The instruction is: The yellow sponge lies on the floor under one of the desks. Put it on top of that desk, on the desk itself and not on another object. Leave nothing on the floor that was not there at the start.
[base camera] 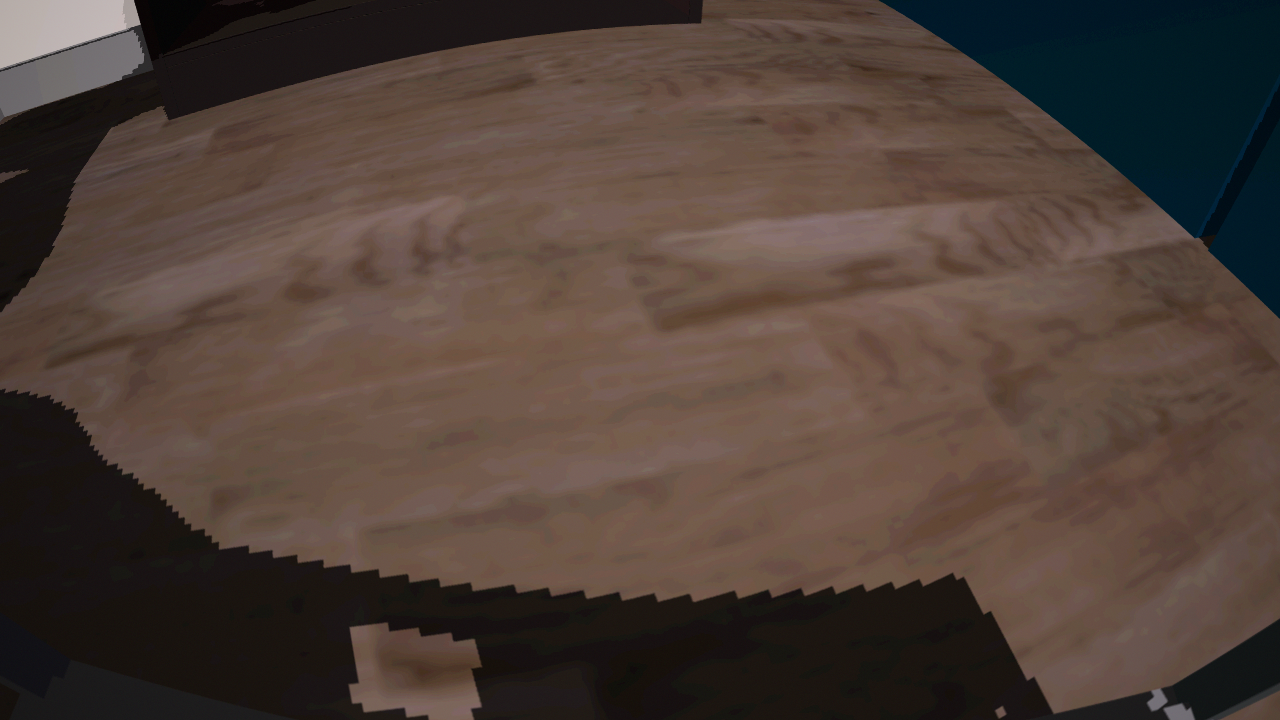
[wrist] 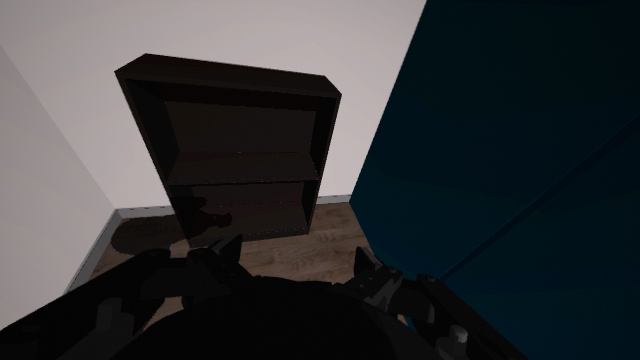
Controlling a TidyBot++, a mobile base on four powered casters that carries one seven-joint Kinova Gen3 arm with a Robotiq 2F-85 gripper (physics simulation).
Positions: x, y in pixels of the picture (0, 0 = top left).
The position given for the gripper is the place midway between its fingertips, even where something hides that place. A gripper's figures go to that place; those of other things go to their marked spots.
The gripper (wrist: 299, 253): 0.16 m from the lens. A dark bookcase (wrist: 179, 104): 1.26 m from the lens.
